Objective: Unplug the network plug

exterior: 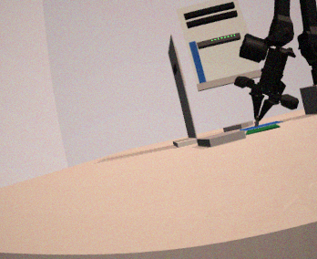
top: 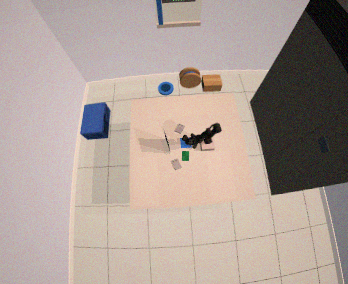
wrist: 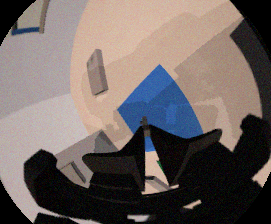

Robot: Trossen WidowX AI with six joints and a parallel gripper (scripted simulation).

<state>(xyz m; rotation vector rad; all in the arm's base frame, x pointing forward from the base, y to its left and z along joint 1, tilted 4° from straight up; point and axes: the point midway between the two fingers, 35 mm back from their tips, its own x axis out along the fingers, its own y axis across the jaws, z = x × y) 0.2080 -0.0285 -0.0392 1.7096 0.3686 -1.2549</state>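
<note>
The network plug lies right at my gripper tip. Round my gripper tip: upright grey panel 200 mm ahead, 10 mm to the left, 110 mm above; blue square mark 10 mm behind, 20 mm below; green patch 20 mm ahead, 150 mm to the left, 20 mm below.
</note>
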